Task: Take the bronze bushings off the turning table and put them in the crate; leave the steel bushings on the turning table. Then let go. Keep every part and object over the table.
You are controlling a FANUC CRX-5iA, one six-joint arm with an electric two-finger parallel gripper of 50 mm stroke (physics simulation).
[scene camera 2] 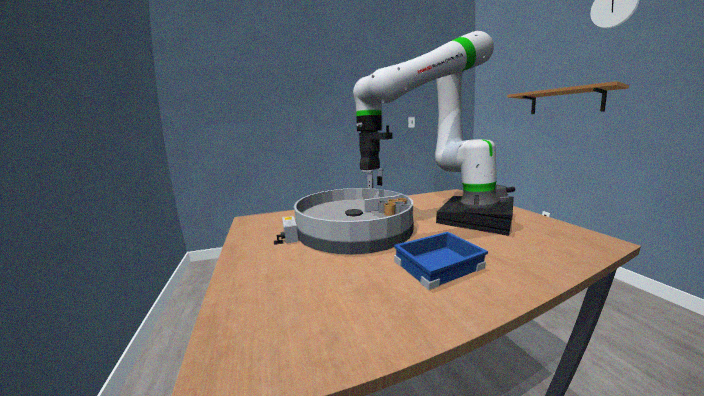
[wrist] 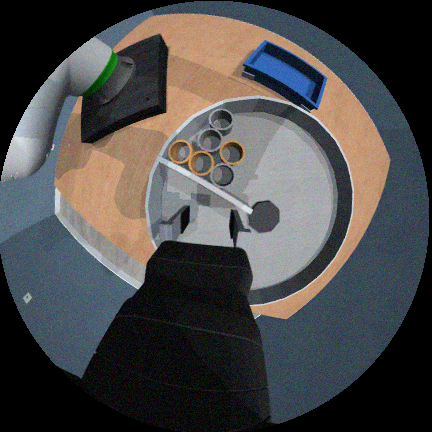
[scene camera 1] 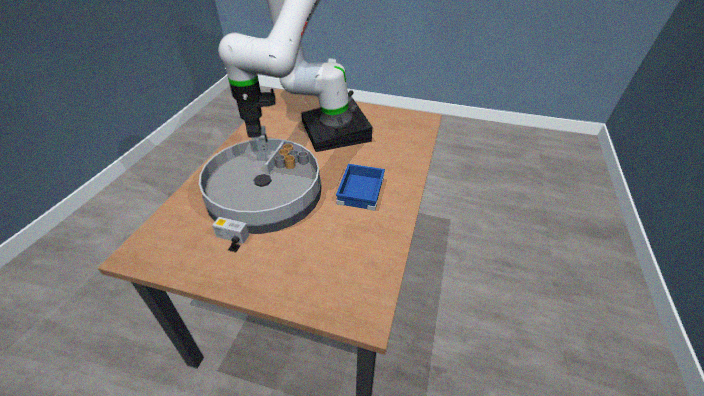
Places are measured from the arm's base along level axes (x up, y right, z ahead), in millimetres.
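Pixels of known places: gripper, fingertip midpoint: (scene camera 2: 375, 186) (wrist: 209, 215) (scene camera 1: 264, 146); arm's base, link origin: (scene camera 2: 479, 203) (wrist: 111, 80) (scene camera 1: 336, 118).
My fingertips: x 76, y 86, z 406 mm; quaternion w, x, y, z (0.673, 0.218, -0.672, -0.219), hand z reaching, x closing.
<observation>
For each thing: its middle in the pictures, then the offset to it from my fingertips. "spot": a spot on its surface instead.
- third bronze bushing, body centre: (wrist: 231, 153) (scene camera 2: 389, 209) (scene camera 1: 289, 162) dx -67, dy -83, dz -31 mm
- blue crate, body centre: (scene camera 2: 439, 257) (wrist: 287, 72) (scene camera 1: 361, 186) dx -114, dy -369, dz -77 mm
- thin divider, surface spot: (wrist: 205, 185) spot: dx -39, dy -20, dz -28 mm
- small grey box, body centre: (scene camera 2: 289, 229) (scene camera 1: 231, 230) dx -110, dy -82, dz +322 mm
The grey round turning table (scene camera 1: 260, 216) (scene camera 2: 350, 231) (wrist: 310, 200) holds three bronze and three steel bushings, upright and clustered on one side of its divider. In the wrist view, one bronze bushing (wrist: 170, 152) is at the left, another bronze bushing (wrist: 201, 173) is beside the divider, and a third bronze bushing (wrist: 243, 152) is at the right. Steel bushings (wrist: 221, 110) (wrist: 210, 130) (wrist: 222, 185) stand among them. The blue crate (scene camera 1: 356, 202) (scene camera 2: 457, 271) (wrist: 281, 89) is empty. My gripper (scene camera 1: 260, 151) (scene camera 2: 375, 185) (wrist: 209, 215) is open and empty, low over the turning table, across the divider from the bushings.
The thin divider (scene camera 1: 275, 154) (scene camera 2: 371, 205) (wrist: 205, 185) runs from the turning table's wall to its dark hub (scene camera 1: 262, 180) (scene camera 2: 354, 213) (wrist: 264, 216). A small grey box (scene camera 1: 230, 230) (scene camera 2: 290, 232) stands by the outer wall. The black robot base (scene camera 1: 345, 136) (scene camera 2: 475, 216) (wrist: 150, 90) is behind the crate.
</observation>
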